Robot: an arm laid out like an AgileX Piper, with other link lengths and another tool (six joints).
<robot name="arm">
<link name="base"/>
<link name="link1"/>
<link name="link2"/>
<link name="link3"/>
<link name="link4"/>
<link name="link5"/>
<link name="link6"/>
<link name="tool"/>
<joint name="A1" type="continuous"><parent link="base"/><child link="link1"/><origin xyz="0 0 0.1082"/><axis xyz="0 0 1"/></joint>
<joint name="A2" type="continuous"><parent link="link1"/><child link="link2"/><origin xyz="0 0 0"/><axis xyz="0 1 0"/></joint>
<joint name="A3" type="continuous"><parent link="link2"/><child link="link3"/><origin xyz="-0.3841 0 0.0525"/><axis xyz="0 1 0"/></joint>
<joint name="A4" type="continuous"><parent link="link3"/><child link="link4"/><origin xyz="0.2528 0 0.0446"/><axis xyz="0.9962 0 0.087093"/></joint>
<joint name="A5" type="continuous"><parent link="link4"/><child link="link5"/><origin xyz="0 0 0"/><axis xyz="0 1 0"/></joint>
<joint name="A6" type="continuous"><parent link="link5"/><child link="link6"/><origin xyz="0.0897 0 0.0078"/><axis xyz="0.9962 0 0.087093"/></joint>
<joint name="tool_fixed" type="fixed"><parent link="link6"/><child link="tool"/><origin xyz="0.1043 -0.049 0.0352" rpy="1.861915 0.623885 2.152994"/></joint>
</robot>
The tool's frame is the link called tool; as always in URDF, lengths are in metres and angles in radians. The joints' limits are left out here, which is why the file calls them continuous.
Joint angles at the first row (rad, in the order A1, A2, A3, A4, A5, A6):
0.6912 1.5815 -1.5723 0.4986 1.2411 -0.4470
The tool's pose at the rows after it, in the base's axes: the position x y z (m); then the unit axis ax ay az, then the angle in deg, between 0 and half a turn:
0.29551 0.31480 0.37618 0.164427 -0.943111 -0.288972 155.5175
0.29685 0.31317 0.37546 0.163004 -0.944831 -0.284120 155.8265
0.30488 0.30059 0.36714 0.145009 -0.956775 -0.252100 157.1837
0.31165 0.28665 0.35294 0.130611 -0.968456 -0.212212 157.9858
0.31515 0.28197 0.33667 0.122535 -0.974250 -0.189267 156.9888
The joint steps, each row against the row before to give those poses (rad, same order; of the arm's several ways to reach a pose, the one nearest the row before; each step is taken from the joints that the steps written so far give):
0.0000 0.0000 0.0001 0.0056 0.0000 0.0018
0.0000 0.0000 -0.0001 -0.0122 0.0000 0.0021
0.0000 0.0000 0.0103 -0.0814 0.0000 0.0291
0.0000 0.0018 0.0286 -0.0836 0.0000 0.0155
0.0000 0.0150 0.0253 -0.0325 0.0000 0.0041

